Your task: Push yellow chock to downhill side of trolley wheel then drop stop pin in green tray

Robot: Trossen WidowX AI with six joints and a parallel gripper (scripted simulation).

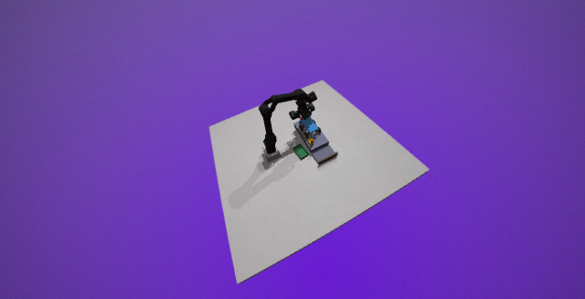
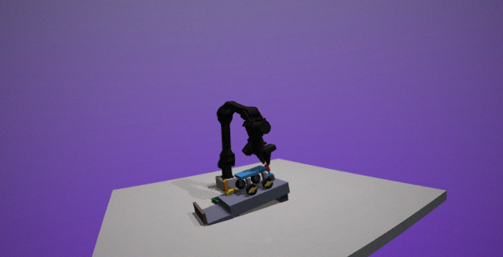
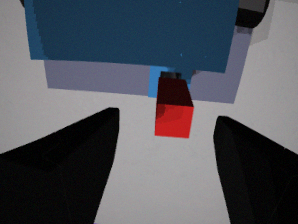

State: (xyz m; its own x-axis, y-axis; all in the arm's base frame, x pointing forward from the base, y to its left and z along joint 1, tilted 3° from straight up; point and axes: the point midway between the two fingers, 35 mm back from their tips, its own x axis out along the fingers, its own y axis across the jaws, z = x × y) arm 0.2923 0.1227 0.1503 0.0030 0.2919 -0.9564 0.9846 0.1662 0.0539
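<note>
My gripper tip is now 40 mm above the red-headed stop pin and 10 mm to the right of it. Also, from my gripper tip: blue trolley (80 mm to the right, 50 mm below, 30 mm ahead); then yellow chock (180 mm to the right, 80 mm below); then brown lip (330 mm to the right, 140 mm below, 70 mm ahead).
</note>
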